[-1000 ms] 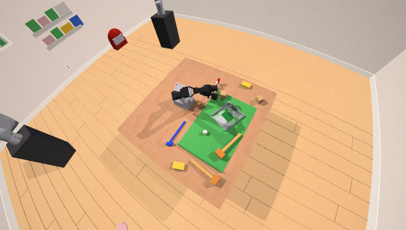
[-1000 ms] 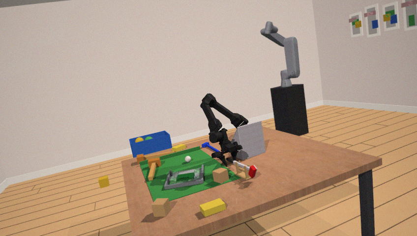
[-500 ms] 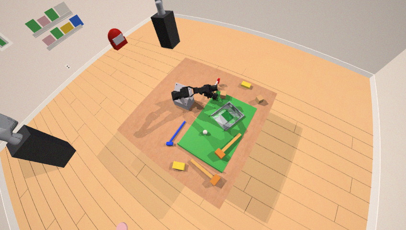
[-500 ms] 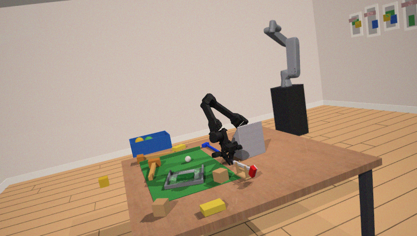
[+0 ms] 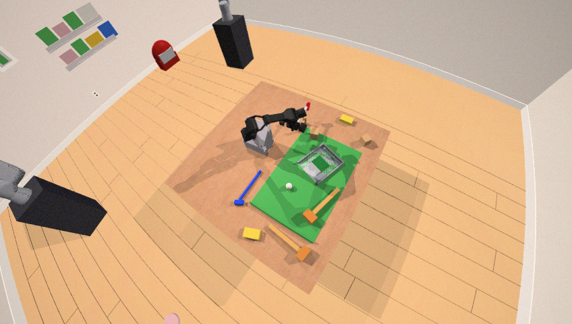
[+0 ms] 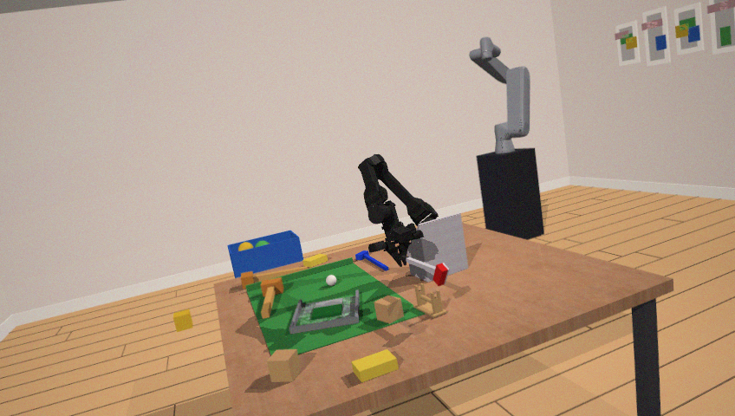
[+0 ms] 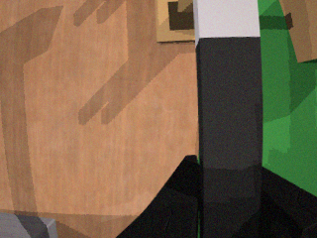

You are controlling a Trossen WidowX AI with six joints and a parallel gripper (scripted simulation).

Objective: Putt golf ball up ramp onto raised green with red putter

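Right now the red putter is 110 mm to the left of my gripper tip and 30 mm above it. The rest, counted from my gripper tip: grey frame: 250 mm ahead, 110 mm below, 100 mm to the right; green mat: 250 mm to the right, 220 mm ahead, 120 mm below; white golf ball: 380 mm to the right, 130 mm ahead, 100 mm below.
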